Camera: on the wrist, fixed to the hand. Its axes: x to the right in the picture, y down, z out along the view.
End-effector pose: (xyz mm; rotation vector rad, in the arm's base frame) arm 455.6 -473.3 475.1 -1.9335 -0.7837 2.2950
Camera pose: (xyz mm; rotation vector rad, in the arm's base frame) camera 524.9 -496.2 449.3 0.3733 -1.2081 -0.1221
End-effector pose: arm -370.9 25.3 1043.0 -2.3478 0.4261 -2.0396
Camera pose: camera -438.4 -12.6 1043.5 0.1768 1.8259 0.2085
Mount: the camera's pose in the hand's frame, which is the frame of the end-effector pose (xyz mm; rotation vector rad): 0.2 50.0 -59.1 0.2293 0.3083 -3.1023
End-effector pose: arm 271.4 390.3 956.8 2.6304 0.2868 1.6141
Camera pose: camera 225.8 337.7 990.6 -0.3345 2.1877 0.1488
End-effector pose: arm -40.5 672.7 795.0 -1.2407 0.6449 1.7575
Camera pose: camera -55.7 601.2 769.6 -0.6613 -0.8810 -1.0906
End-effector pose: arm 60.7 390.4 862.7 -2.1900 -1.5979 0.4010
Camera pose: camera 129.4 368.5 890.9 1.5225 -2.0379 -0.6289
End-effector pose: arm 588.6 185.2 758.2 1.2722 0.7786 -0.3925
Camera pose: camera 603.9 255.1 787.6 0.7487 -1.7204 1.8598
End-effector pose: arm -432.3 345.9 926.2 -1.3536 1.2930 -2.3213
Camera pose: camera -491.4 350.5 876.4 0.7568 1.0695 0.3491
